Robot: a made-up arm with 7 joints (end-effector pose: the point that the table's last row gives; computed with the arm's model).
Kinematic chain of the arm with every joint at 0, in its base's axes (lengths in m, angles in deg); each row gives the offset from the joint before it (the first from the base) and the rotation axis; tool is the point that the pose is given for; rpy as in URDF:
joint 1: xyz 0 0 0.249 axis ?
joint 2: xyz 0 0 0 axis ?
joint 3: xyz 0 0 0.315 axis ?
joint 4: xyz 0.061 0 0 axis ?
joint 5: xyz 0.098 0 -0.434 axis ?
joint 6: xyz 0 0 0 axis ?
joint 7: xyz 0.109 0 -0.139 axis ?
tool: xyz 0 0 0 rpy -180 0 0
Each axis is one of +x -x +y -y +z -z.
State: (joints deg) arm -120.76 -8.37 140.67 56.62 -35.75 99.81 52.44
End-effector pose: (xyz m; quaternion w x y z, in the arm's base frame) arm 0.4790 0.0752 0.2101 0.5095 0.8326 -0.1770 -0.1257
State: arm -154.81 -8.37 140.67 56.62 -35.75 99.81 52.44
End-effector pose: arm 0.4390 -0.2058 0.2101 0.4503 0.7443 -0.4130 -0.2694
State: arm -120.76 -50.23 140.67 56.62 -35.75 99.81 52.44
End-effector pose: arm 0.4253 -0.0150 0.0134 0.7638 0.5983 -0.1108 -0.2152
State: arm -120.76 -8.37 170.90 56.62 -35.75 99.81 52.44
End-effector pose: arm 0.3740 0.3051 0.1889 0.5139 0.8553 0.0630 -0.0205
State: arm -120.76 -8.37 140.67 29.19 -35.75 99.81 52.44
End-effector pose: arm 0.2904 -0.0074 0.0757 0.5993 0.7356 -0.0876 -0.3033
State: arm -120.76 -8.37 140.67 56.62 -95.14 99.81 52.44
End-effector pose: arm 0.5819 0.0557 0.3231 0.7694 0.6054 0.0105 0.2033
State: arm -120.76 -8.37 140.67 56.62 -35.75 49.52 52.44
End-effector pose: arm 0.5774 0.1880 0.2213 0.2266 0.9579 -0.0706 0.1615
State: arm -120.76 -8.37 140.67 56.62 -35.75 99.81 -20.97
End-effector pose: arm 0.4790 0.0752 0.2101 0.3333 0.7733 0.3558 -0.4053
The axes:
joint 1: +z
joint 2: +y
joint 3: +z
joint 4: -y
joint 5: -z
joint 6: +y
joint 7: -z

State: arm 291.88 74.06 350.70 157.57 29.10 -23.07 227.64
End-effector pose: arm 0.2444 -0.8268 0.4621 0.7918 0.5824 0.1664 -0.0784
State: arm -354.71 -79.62 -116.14 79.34 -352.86 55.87 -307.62
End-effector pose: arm -0.2385 -0.6210 0.0130 0.5880 0.0365 0.7886 -0.1763
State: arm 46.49 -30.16 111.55 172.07 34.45 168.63 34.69
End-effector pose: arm -0.3446 -0.2446 0.7360 0.1162 0.1943 0.9592 0.1691
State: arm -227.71 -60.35 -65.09 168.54 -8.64 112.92 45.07
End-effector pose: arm 0.5867 -0.3249 0.6931 0.6749 -0.7253 0.1359 -0.0034
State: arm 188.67 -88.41 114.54 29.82 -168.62 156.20 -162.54
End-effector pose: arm 0.2022 -0.3989 0.0926 0.2951 0.5313 0.3802 0.6972
